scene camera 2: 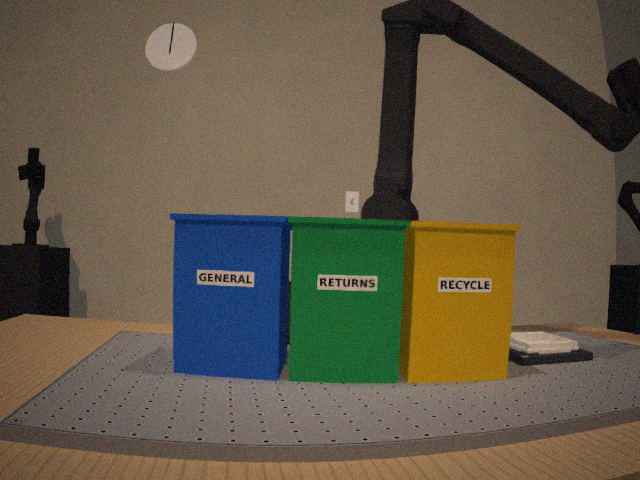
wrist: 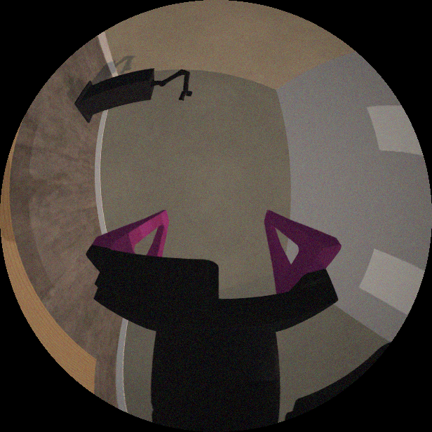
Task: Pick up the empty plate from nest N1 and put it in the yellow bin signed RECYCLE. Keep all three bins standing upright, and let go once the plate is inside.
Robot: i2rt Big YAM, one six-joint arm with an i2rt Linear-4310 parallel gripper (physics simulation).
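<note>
The yellow bin signed RECYCLE [scene camera 2: 460,330] stands upright on the perforated board, at the right end of the row of bins. A white plate [scene camera 2: 545,343] lies flat on a black nest [scene camera 2: 553,357] to the right of the yellow bin, partly hidden behind it. No nest label is legible. My gripper [wrist: 216,215] is open and empty, its two magenta fingers wide apart, facing the far wall. In scene camera 2 the fingers are out of the picture beyond the right edge, and the arm reaches high above the plate's side. The plate does not show in the wrist view.
The blue GENERAL bin [scene camera 2: 227,325] and the green RETURNS bin [scene camera 2: 346,330] stand upright left of the yellow one. All stand on a grey perforated board [scene camera 2: 206,408] on a wooden table [scene camera 2: 258,469]. The arm's upright link [scene camera 2: 398,113] rises behind the bins.
</note>
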